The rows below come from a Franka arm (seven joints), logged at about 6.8 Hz.
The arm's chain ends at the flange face. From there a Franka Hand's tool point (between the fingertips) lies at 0.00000 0.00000 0.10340 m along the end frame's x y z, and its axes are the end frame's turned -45 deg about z.
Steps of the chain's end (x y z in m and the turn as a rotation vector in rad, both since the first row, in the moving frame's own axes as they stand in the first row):
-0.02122, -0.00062, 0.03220, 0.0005, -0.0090, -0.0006
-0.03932, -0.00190, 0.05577, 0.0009, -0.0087, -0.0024
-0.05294, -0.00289, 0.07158, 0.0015, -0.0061, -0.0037
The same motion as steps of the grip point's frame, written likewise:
-0.01519, -0.01614, 0.03220, 0.0067, -0.0060, -0.0006
-0.02703, -0.02985, 0.05577, 0.0068, -0.0055, -0.0024
-0.03573, -0.04003, 0.07158, 0.0054, -0.0033, -0.0037

